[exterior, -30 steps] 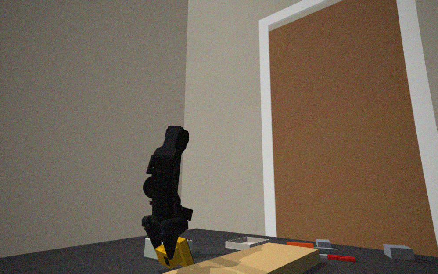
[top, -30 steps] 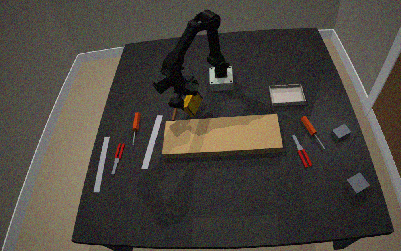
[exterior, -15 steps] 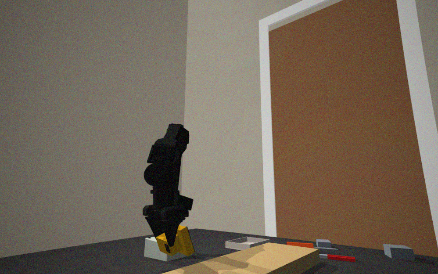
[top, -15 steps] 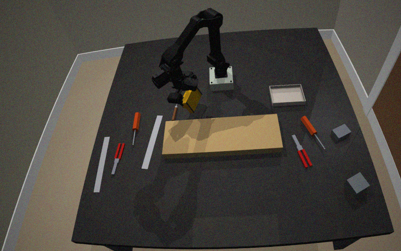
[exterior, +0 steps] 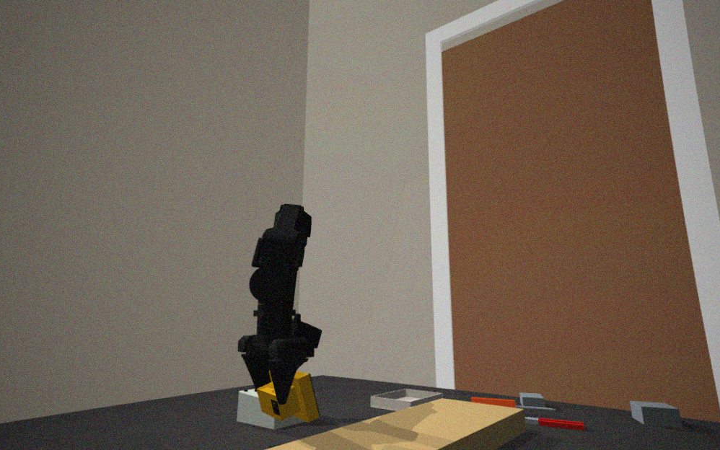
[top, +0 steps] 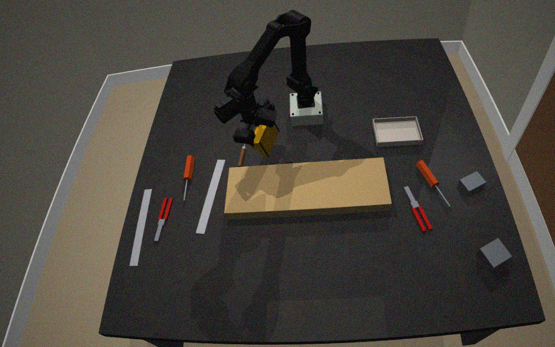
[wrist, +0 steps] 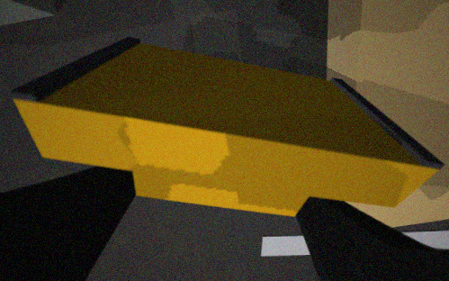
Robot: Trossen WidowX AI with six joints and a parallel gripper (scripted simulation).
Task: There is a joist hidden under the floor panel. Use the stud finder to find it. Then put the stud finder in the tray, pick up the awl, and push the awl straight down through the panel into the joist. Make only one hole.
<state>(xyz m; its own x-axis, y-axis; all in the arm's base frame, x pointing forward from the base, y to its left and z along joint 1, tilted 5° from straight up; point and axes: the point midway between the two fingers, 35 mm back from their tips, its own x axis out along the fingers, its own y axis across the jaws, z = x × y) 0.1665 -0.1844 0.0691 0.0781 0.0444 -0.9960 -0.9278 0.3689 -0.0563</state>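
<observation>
Now: gripper tip 2 cm short of the yellow stud finder. Also, from my gripper tip: white tray: 50 cm to the left, 7 cm below, 1 cm behind; then awl: 7 cm below, 6 cm to the right, 1 cm behind.
</observation>
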